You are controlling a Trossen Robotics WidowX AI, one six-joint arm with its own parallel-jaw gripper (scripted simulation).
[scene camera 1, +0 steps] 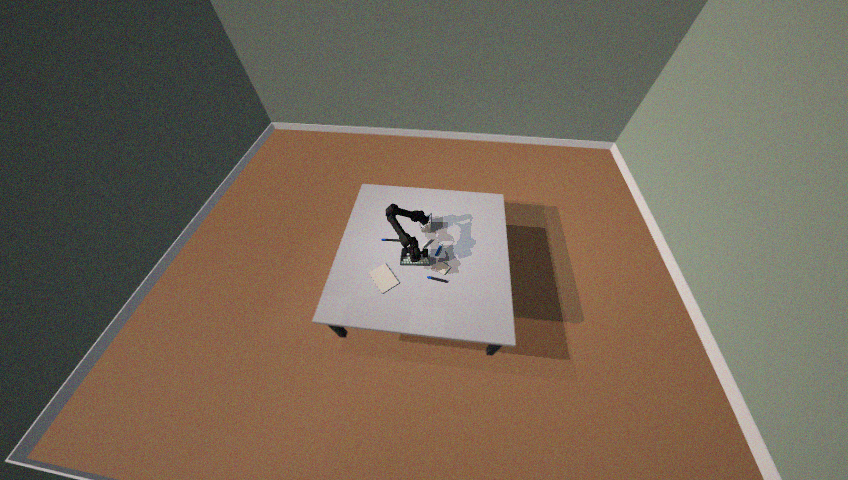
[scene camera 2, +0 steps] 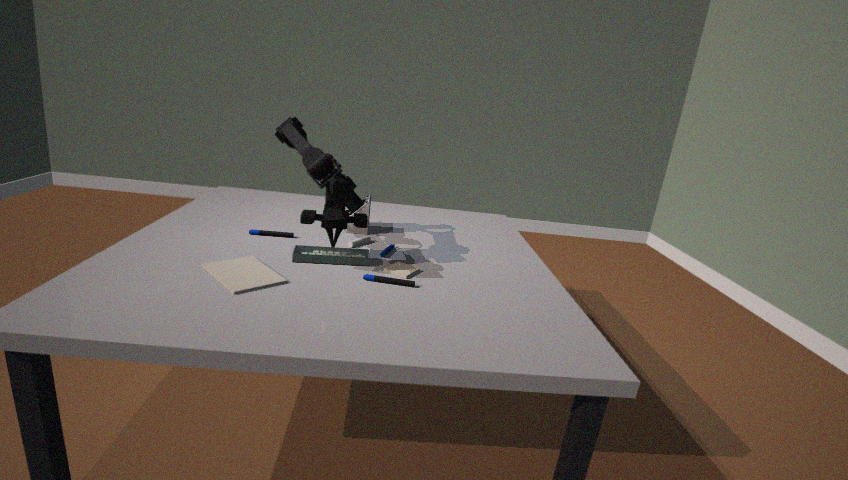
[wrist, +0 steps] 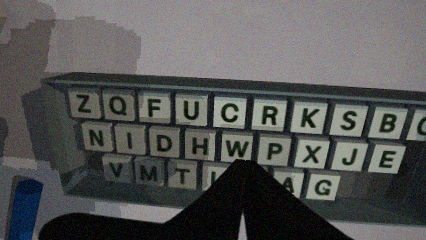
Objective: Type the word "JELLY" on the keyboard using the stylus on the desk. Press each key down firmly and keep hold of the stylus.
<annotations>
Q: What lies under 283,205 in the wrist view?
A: The gripper.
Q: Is the gripper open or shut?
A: Shut.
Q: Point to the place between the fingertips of the gripper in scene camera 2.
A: At 333,246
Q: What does the gripper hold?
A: Nothing.
</annotations>
